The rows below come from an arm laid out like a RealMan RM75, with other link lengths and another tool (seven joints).
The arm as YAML. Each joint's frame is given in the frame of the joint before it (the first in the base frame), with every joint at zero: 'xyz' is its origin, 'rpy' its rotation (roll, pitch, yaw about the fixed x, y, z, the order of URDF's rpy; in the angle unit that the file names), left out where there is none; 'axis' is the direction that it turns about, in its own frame. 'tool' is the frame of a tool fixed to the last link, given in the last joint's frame.
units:
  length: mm
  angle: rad
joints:
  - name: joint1
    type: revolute
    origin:
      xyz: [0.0, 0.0, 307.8]
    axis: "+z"
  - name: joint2
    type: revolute
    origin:
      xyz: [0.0, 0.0, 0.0]
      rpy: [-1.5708, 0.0, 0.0]
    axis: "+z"
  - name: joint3
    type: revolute
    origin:
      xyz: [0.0, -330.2, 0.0]
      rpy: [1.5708, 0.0, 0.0]
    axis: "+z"
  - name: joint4
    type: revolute
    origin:
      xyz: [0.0, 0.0, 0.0]
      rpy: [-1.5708, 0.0, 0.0]
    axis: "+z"
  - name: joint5
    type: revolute
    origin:
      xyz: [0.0, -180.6, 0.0]
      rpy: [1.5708, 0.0, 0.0]
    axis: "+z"
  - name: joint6
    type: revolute
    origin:
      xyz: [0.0, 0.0, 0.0]
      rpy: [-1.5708, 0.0, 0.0]
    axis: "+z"
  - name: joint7
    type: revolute
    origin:
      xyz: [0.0, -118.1, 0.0]
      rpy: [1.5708, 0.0, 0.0]
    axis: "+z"
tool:
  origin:
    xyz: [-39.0, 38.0, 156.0]
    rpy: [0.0, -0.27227, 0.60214]
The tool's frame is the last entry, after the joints.
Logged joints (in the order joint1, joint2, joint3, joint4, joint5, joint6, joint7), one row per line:
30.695 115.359 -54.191 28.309 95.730 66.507 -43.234
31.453 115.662 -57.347 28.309 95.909 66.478 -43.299
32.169 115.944 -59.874 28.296 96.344 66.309 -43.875
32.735 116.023 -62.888 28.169 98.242 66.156 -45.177
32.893 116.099 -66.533 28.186 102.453 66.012 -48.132
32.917 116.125 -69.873 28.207 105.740 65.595 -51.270
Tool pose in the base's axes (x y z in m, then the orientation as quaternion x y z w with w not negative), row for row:
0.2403 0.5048 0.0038 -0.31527 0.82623 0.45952 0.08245
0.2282 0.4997 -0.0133 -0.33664 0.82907 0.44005 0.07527
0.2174 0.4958 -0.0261 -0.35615 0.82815 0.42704 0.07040
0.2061 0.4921 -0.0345 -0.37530 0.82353 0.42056 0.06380
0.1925 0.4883 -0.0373 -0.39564 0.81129 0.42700 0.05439
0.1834 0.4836 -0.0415 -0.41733 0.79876 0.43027 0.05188
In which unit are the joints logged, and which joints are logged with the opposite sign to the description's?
The joints are logged in degrees. Opposite sign: joint4.
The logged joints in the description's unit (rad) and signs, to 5 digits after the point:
0.53573 2.01339 -0.94581 -0.49409 1.67080 1.16077 -0.75458
0.54896 2.01868 -1.00089 -0.49409 1.67393 1.16026 -0.75571
0.56145 2.02360 -1.04500 -0.49386 1.68152 1.15731 -0.76576
0.57133 2.02498 -1.09760 -0.49164 1.71465 1.15464 -0.78849
0.57409 2.02631 -1.16122 -0.49194 1.78814 1.15213 -0.84006
0.57451 2.02676 -1.21951 -0.49231 1.84551 1.14485 -0.89483

